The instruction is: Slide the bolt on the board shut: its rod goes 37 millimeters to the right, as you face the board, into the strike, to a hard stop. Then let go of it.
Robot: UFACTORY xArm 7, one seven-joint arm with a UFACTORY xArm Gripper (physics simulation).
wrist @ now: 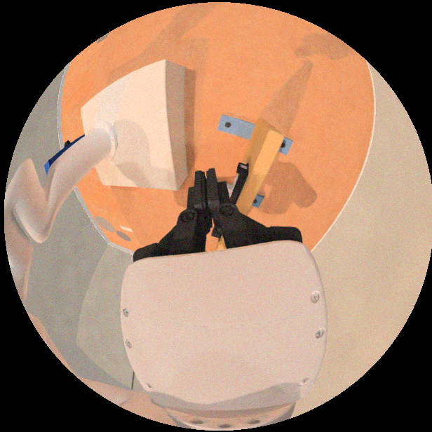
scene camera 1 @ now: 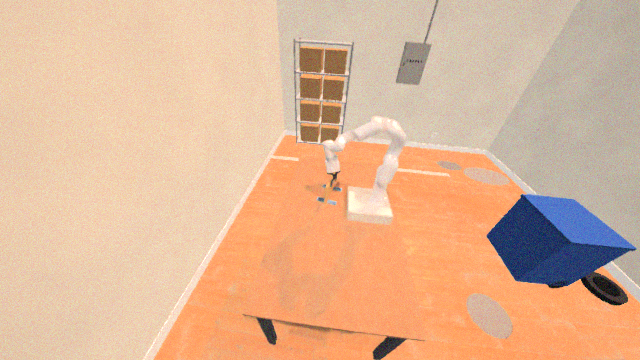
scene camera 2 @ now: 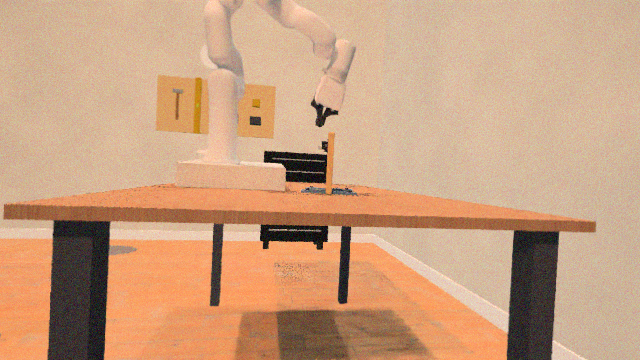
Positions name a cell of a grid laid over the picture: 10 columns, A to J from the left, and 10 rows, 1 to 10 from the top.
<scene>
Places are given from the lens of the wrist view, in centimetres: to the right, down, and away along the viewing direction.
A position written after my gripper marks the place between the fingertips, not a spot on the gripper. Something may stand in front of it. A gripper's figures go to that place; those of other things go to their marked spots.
my gripper (wrist: E5): -1, -3, 12
board (wrist: G4): 5, -8, 13
</scene>
